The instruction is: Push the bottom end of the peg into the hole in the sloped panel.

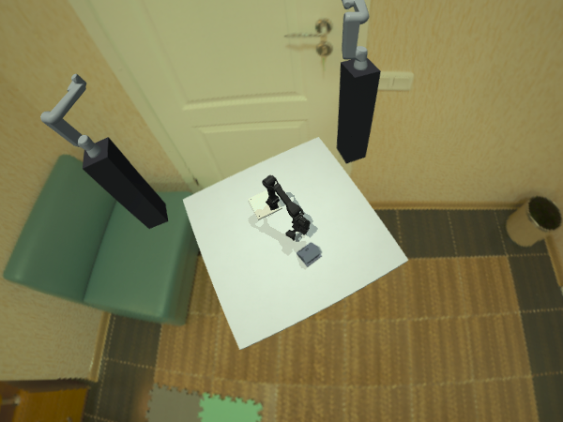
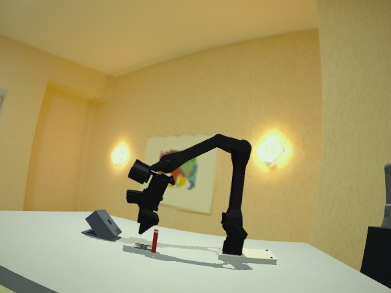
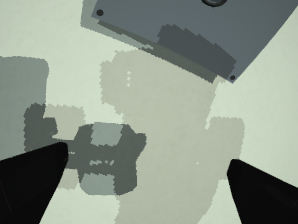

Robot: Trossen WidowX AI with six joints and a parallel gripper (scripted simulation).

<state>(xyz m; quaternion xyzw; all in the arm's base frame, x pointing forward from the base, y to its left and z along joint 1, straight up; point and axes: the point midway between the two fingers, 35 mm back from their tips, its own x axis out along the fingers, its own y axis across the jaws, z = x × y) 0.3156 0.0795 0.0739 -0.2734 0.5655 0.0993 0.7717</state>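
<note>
Right now my gripper tip is 90 mm past the red peg and 70 mm to the right of it. Also, from my gripper tip: grey sloped panel: 130 mm ahead, 30 mm to the left, 20 mm below.
</note>
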